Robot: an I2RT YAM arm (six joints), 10 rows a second.
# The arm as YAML. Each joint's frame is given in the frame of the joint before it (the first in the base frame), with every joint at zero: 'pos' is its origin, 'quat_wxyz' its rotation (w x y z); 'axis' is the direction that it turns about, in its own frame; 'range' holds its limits. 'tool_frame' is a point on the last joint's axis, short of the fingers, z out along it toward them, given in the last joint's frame.
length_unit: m
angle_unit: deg
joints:
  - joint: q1
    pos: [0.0, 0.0, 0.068]
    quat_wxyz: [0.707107, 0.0, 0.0, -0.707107]
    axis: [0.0, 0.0, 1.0]
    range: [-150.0, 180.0]
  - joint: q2
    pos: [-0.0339, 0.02, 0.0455]
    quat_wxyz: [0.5, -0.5, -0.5, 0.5]
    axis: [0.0, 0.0, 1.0]
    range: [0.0, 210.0]
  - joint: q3
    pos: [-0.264, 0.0, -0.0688]
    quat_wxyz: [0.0, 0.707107, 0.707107, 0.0]
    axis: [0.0, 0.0, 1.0]
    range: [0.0, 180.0]
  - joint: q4
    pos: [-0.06, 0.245, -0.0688]
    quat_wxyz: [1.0, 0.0, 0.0, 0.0]
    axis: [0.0, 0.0, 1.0]
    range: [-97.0, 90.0]
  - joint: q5
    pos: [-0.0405, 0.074, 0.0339]
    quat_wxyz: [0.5, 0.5, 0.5, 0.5]
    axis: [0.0, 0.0, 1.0]
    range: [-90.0, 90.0]
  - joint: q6
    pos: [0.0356, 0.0, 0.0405]
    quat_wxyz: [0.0, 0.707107, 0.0, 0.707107]
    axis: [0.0, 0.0, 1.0]
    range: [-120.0, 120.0]
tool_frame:
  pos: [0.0, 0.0, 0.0]
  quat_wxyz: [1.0, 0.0, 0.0, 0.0]
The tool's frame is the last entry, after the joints.
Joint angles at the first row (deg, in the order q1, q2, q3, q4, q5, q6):
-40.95, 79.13, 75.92, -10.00, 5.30, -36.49
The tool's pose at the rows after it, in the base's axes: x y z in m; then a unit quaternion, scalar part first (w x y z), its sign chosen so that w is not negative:
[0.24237 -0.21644 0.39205 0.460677 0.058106 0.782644 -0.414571]
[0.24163 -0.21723 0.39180 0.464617 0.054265 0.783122 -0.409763]
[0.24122 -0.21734 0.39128 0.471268 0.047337 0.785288 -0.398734]
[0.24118 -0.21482 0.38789 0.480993 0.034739 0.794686 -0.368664]
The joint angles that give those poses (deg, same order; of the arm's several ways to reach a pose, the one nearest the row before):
-41.23, 79.13, 75.59, -9.91, 4.86, -36.58
-41.55, 79.11, 75.53, -9.89, 3.72, -36.56
-41.82, 79.08, 75.51, -10.20, 1.81, -36.34
-41.90, 78.87, 75.26, -11.79, -1.86, -35.48

